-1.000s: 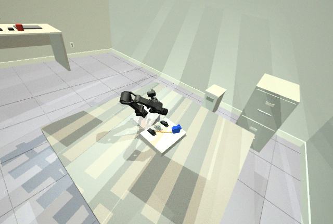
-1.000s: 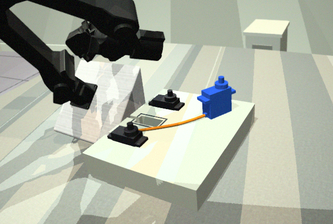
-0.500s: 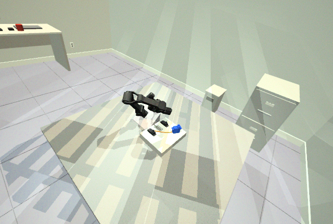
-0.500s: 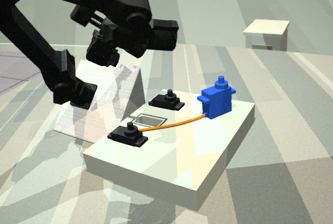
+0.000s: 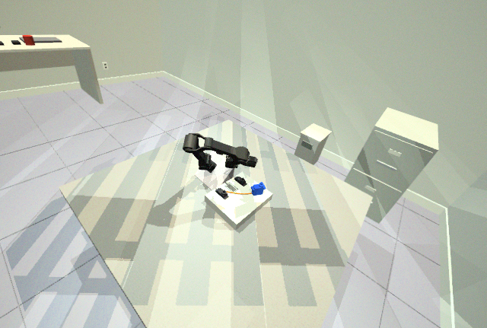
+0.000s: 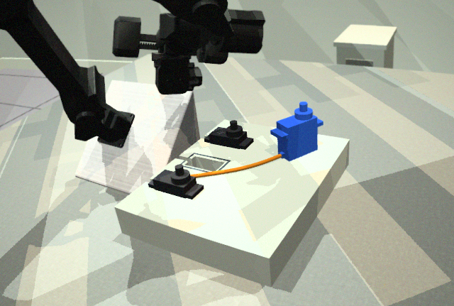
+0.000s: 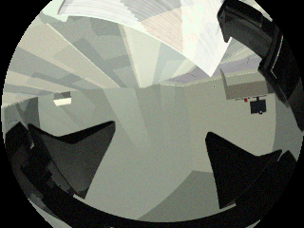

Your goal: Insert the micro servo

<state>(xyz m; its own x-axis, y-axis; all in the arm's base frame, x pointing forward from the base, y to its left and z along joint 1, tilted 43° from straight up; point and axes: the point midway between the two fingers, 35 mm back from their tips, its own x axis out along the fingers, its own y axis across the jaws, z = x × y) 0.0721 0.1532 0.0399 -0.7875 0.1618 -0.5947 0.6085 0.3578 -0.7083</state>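
Now: the white deck 250 mm ahead of my gripper tip, 100 mm to the right of it and 170 mm below it.
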